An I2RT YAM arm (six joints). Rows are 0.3 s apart.
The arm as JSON. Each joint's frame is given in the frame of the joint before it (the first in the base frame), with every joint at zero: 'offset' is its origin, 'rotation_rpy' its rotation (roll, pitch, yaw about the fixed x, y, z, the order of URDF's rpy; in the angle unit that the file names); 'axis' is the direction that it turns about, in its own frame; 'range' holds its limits. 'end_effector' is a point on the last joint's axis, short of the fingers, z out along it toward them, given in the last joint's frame.
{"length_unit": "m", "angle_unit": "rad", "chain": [
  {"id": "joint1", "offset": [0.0, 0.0, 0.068], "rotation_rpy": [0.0, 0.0, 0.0], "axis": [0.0, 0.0, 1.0], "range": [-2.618, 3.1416]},
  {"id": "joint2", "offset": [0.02, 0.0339, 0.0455], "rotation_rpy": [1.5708, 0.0, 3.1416], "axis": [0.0, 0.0, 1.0], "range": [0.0, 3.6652]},
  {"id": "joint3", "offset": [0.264, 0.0, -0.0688], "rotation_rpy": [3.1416, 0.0, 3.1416], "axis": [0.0, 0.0, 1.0], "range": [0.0, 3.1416]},
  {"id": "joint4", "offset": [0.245, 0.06, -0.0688], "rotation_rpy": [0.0, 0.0, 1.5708], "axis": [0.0, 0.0, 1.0], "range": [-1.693, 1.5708]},
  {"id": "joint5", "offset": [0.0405, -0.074, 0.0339], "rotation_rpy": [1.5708, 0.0, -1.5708], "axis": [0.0, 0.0, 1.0], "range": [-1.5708, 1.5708]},
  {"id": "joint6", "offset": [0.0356, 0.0, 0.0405], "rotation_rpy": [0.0, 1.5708, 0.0], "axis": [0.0, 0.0, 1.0], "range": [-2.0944, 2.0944]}
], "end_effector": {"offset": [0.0, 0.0, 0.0], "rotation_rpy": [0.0, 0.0, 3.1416]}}
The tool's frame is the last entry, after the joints.
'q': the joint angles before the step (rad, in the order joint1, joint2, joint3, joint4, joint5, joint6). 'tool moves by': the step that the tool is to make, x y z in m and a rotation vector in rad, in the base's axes. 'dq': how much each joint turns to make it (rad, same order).
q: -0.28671, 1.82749, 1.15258, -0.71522, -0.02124, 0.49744
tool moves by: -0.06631, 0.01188, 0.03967, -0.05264, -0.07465, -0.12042
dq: -0.02078, -0.33509, -0.20856, -0.04002, 0.04991, 0.09081
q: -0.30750, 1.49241, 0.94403, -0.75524, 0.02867, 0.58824
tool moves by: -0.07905, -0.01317, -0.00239, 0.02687, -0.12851, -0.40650
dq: -0.18289, -0.32294, -0.26392, 0.04223, -0.00065, 0.23586
